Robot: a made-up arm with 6 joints.
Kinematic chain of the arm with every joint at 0, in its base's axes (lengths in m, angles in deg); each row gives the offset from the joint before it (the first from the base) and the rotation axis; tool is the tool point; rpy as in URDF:
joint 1: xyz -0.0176 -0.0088 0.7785 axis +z
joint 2: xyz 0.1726 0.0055 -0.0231 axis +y
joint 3: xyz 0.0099 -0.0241 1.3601 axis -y
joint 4: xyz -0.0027 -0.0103 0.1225 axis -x
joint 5: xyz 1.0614 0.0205 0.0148 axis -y
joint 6: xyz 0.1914 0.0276 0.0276 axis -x
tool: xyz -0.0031 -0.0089 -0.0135 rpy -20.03 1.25 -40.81
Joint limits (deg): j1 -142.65..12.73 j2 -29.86..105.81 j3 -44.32..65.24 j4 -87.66..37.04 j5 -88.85..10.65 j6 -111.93..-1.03
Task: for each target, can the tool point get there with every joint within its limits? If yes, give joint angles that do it. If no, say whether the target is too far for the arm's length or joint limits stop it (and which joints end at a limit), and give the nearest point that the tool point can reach.
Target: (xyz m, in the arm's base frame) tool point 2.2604 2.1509 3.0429
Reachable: no: too far | nearest point 1.9316 0.5626 2.4353 | short by 1.732 m
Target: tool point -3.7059 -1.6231 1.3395
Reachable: no: too far | nearest point -2.2492 -1.5863 1.1551 | short by 1.469 m
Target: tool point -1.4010 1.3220 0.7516
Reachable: no: joint limits stop it (at a limit: joint 1, joint 3, joint 4, joint 5, joint 6) | nearest point -0.9713 -0.6086 0.7253 | short by 1.978 m
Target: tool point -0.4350 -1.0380 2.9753
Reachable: yes | joints -119.10 7.35 50.65 -70.59 -68.16 -60.67
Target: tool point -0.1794 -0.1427 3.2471
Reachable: yes | joints -129.27 -16.88 45.65 -67.64 1.40 -22.63
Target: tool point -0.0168 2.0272 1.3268
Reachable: no: joint limits stop it (at a limit: joint 1, joint 3, joint 5, joint 6) | nearest point 0.5726 0.2790 1.7184 | short by 1.886 m
